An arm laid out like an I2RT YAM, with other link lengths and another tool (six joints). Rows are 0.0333 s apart.
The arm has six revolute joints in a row. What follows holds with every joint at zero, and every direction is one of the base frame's. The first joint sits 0.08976 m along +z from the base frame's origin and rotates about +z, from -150 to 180 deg. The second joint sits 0.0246 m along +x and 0.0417 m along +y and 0.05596 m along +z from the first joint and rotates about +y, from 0 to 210 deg. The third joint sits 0.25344 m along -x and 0.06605 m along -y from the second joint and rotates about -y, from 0 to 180 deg. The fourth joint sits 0.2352 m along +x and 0.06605 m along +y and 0.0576 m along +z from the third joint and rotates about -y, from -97 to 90 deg. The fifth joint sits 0.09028 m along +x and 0.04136 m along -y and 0.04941 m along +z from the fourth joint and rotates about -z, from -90 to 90 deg. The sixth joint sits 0.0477 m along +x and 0.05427 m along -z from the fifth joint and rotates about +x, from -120 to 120 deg. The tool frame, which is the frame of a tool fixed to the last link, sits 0.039 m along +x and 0.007 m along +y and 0.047 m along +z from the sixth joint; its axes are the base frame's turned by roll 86.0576, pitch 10.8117 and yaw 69.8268 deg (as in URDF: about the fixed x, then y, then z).
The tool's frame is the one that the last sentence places.
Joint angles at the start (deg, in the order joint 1, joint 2, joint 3, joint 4, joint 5, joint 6):
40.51 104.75 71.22 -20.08 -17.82 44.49
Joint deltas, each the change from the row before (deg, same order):
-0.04 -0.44 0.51 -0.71 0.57 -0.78
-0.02 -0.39 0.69 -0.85 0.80 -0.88
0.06 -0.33 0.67 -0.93 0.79 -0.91
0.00 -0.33 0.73 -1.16 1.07 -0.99
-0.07 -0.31 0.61 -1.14 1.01 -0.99
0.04 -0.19 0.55 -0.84 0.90 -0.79
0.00 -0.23 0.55 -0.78 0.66 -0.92
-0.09 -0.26 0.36 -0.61 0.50 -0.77
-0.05 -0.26 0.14 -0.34 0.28 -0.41
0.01 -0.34 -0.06 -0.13 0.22 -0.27
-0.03 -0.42 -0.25 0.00 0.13 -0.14
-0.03 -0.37 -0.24 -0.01 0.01 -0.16
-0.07 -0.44 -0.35 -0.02 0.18 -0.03
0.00 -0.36 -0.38 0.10 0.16 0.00
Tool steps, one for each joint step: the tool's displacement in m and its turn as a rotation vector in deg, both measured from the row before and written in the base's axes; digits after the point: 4 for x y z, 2 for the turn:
0.0006 -0.0004 0.0052 -0.38 -0.95 0.22
0.0009 -0.0003 0.0057 -0.56 -1.11 0.18
0.0003 0.0000 0.0050 -0.67 -1.00 0.29
0.0005 -0.0009 0.0048 -0.98 -1.05 0.12
0.0005 -0.0015 0.0040 -1.04 -0.91 0.10
0.0003 -0.0005 0.0033 -0.85 -0.83 0.12
0.0002 -0.0003 0.0038 -0.68 -0.84 0.33
0.0003 -0.0010 0.0031 -0.54 -0.68 0.22
-0.0001 -0.0008 0.0022 -0.26 -0.41 0.11
-0.0006 -0.0006 0.0019 -0.12 -0.37 0.09
-0.0008 -0.0011 0.0015 -0.01 -0.27 0.00
-0.0008 -0.0009 0.0012 0.02 -0.18 0.09
-0.0008 -0.0017 0.0009 -0.07 -0.16 -0.15
-0.0009 -0.0011 0.0004 -0.05 -0.14 -0.10

